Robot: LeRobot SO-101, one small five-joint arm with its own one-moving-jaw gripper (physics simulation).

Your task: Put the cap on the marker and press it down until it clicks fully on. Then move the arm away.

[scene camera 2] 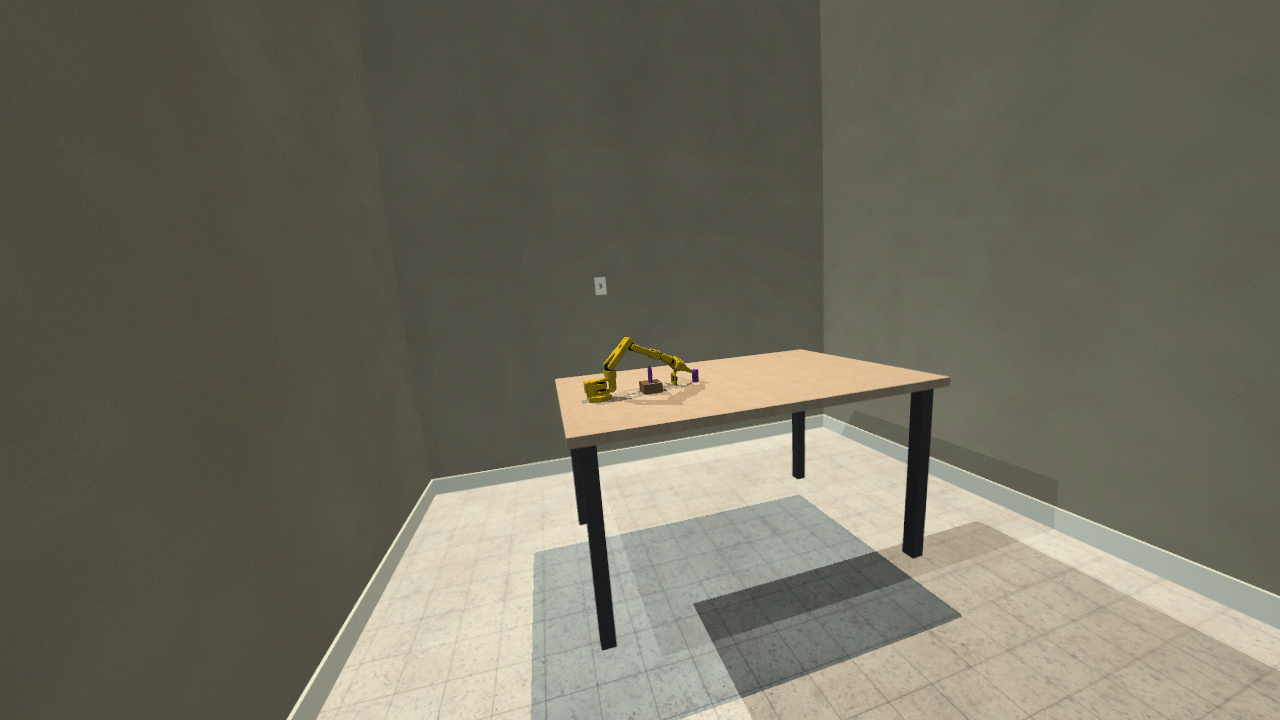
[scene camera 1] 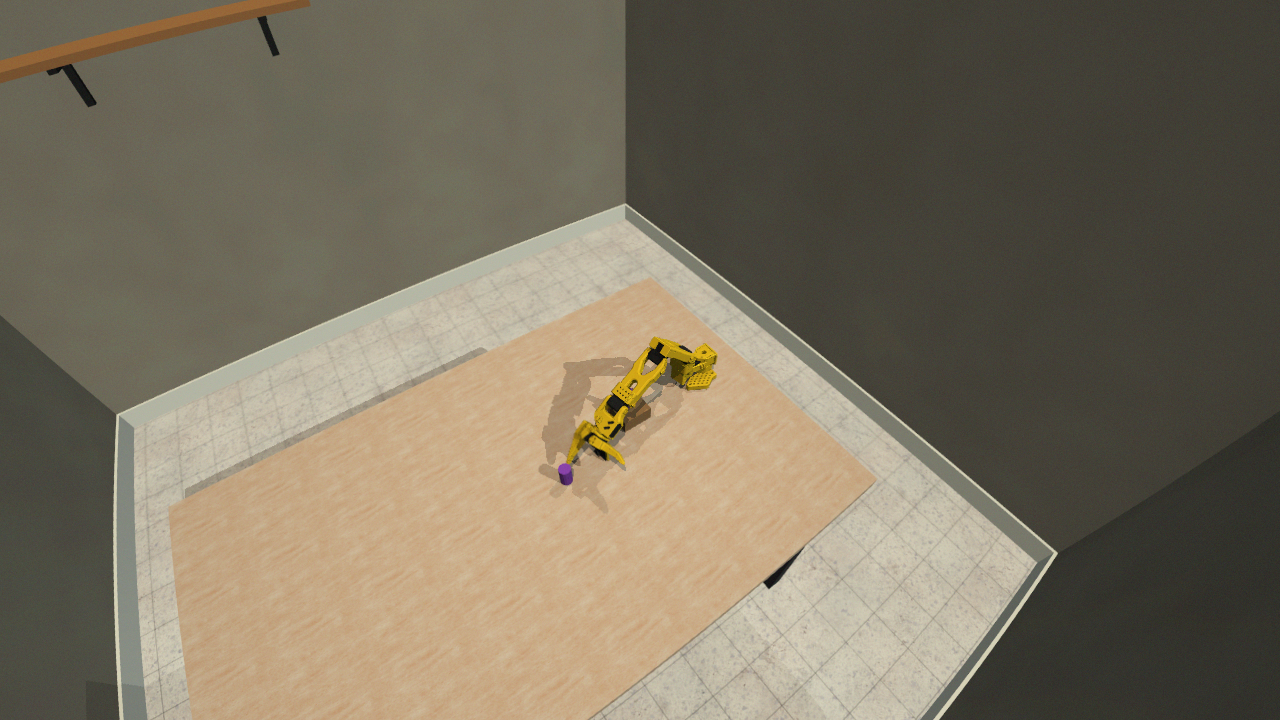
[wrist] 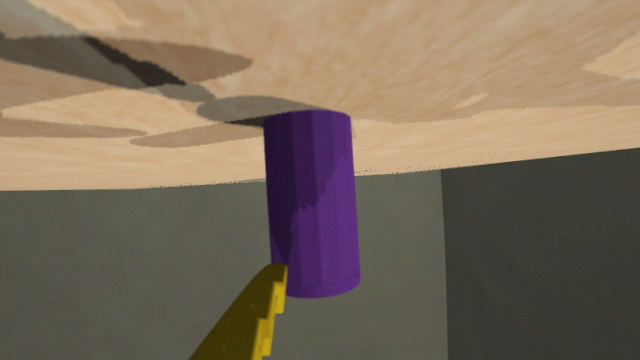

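Seen in the pictures: hand at its tool point: (scene camera 2: 692, 371) (scene camera 1: 568, 463) (wrist: 285, 281); arm's base at its link origin: (scene camera 2: 604, 397) (scene camera 1: 687, 378).
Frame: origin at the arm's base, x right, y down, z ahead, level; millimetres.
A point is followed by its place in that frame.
The purple cap (scene camera 1: 565, 475) {x -83, y -43, z 407 mm} (scene camera 2: 694, 375) {x -61, y -27, z 395 mm} (wrist: 315, 200) {x -71, y -24, z 389 mm} stands upright on the table, just beyond my fixed jaw's tip. My gripper (scene camera 1: 597, 463) (scene camera 2: 682, 377) {x -62, y -44, z 386 mm} is wide open and empty. In the wrist view one notched yellow jaw (wrist: 265, 310) {x -57, y -44, z 371 mm} shows; its tip overlaps the left edge of the cap near its lower end in the picture. Whether they touch I cannot tell. The purple marker (scene camera 2: 649, 374) {x 2, y -69, z 184 mm} stands upright in a brown block (scene camera 1: 638, 415) {x -42, y -36, z 187 mm} (scene camera 2: 650, 387) {x 33, y -24, z 177 mm}, between the arm's base and the gripper. In scene camera 1 the arm hides the marker.
The wooden table (scene camera 1: 402, 555) {x -31, y 0, z 772 mm} (scene camera 2: 805, 376) {x 97, y 0, z 815 mm} carries the yellow arm, whose base (scene camera 1: 702, 367) {x -24, y -49, z -23 mm} (scene camera 2: 597, 390) {x 11, y -34, z -24 mm} stands near a table edge. The raised arm links pass above the block and marker. Dark walls surround the room.
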